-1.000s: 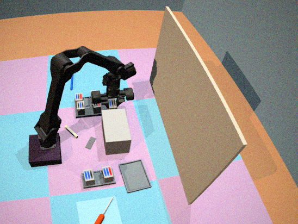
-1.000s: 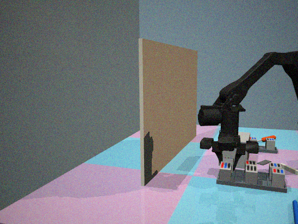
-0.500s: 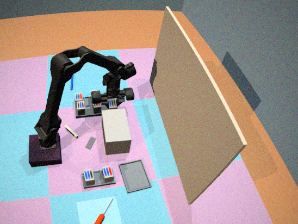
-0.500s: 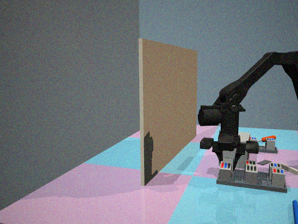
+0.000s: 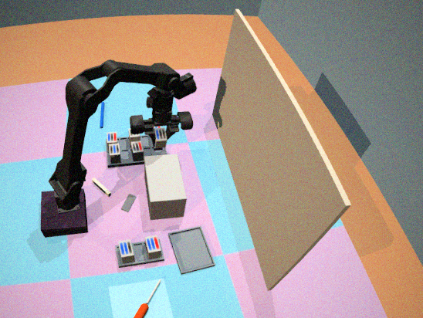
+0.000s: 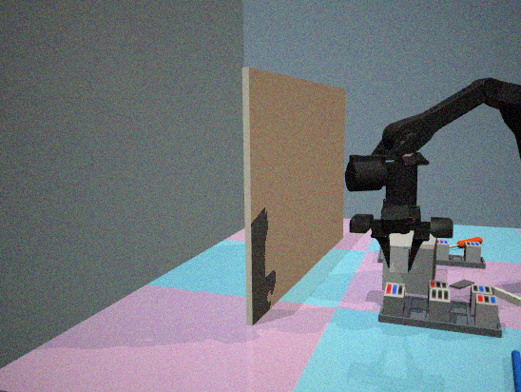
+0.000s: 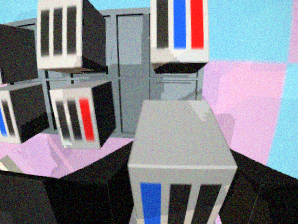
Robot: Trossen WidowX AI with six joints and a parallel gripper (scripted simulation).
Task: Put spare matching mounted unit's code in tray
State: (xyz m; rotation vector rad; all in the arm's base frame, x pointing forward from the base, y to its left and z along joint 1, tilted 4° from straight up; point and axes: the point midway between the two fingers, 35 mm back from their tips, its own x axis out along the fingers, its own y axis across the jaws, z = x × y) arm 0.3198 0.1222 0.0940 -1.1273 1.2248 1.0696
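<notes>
Right now the grey tray is 2 cm behind my gripper tip, 35 cm to the right of it and 7 cm below it. Round my gripper tip: blue stick (15 cm behind, 25 cm to the left, 7 cm below); then mounted unit (3 cm behind, 15 cm to the right, 2 cm below); then short bar (21 cm behind, 7 cm to the right, 7 cm below).
</notes>
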